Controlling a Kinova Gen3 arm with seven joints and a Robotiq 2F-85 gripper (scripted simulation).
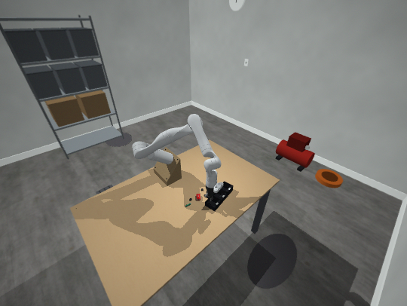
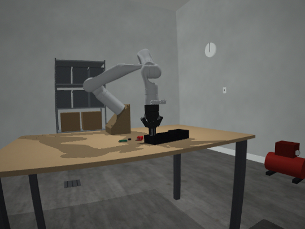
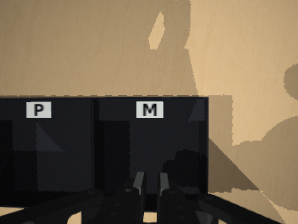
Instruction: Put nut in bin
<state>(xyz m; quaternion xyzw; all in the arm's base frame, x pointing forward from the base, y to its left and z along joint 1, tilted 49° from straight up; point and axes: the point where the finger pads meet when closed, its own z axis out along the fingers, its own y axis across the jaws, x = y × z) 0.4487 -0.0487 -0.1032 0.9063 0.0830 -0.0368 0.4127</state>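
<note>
The black three-compartment bin lies 9 cm to the left of my hand and 3 cm below it. The rest, counted from my hand: red 9V battery 8 cm behind, 4 cm to the right, 4 cm below; green AA battery 13 cm to the right, 9 cm behind, 5 cm below; white domino 10 cm behind, 9 cm to the left, 5 cm below.
</note>
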